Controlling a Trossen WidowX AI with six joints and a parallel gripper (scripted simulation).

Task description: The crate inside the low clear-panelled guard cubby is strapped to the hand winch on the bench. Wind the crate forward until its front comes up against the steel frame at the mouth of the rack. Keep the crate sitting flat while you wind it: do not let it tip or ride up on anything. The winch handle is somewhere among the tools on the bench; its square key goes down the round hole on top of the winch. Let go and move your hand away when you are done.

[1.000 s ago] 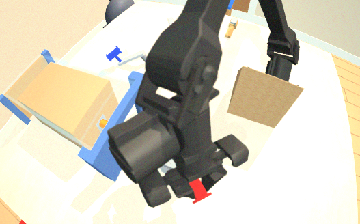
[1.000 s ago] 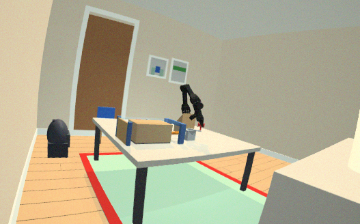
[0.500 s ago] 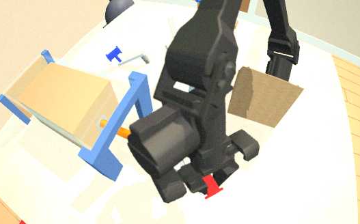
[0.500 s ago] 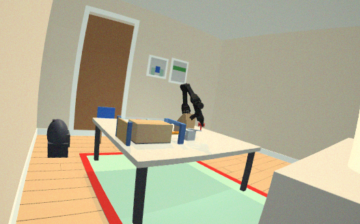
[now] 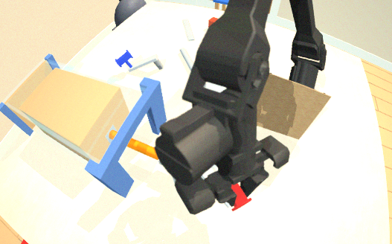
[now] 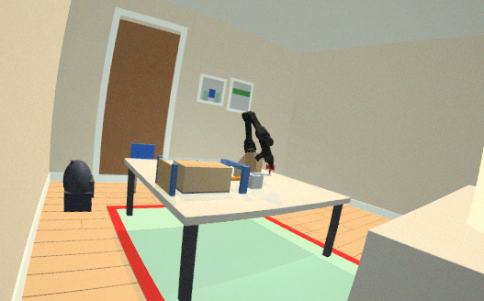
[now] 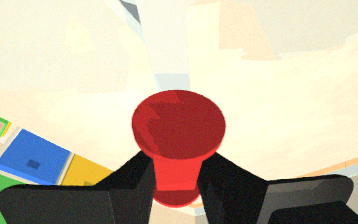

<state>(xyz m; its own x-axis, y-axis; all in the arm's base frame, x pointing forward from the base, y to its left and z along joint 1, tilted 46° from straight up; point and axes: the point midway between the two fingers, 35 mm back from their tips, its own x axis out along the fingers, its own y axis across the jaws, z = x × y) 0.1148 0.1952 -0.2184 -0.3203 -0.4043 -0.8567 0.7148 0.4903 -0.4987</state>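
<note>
Right now my gripper tip is 40 mm short of the winch handle, 30 mm to the left of it and 30 mm above it. The rest, counted from my gripper tip: grey winch 80 mm ahead, 80 mm to the right, 100 mm below; blue steel frame 250 mm ahead, 80 mm to the right, 30 mm below; red spool-shaped grip 10 mm ahead, 10 mm to the right.
</note>
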